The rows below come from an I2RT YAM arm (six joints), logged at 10 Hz.
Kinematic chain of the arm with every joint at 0, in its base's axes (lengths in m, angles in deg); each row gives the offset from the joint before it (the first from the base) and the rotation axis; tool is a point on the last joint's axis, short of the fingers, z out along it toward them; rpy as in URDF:
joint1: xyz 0 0 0.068 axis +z
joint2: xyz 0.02 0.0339 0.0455 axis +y
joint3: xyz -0.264 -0.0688 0 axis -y
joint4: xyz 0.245 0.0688 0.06 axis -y
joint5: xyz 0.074 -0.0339 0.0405 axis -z
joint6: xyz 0.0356 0 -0.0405 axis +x
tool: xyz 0 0 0 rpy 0 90 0
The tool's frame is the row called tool.
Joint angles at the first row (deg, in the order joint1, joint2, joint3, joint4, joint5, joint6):
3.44, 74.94, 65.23, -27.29, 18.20, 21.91
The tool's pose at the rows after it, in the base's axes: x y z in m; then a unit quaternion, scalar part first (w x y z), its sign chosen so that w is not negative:
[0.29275 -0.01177 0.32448 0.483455 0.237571 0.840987 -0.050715]
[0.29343 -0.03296 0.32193 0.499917 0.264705 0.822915 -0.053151]
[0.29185 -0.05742 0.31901 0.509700 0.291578 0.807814 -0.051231]
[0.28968 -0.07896 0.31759 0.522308 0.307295 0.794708 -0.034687]
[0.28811 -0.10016 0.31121 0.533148 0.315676 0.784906 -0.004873]
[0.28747 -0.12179 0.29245 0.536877 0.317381 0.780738 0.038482]
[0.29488 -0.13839 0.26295 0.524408 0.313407 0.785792 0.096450]
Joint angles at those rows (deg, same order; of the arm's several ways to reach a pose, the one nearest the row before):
-0.12, 74.94, 64.79, -23.60, 18.26, 21.61
-4.40, 74.74, 63.16, -19.53, 16.86, 21.69
-9.45, 74.74, 61.89, -16.49, 14.15, 21.93
-14.11, 74.85, 60.92, -13.37, 9.65, 22.28
-18.79, 75.57, 59.40, -9.43, 3.29, 22.96
-23.53, 77.49, 56.31, -3.79, -4.99, 23.90
-26.63, 82.24, 53.80, 2.07, -13.78, 25.43

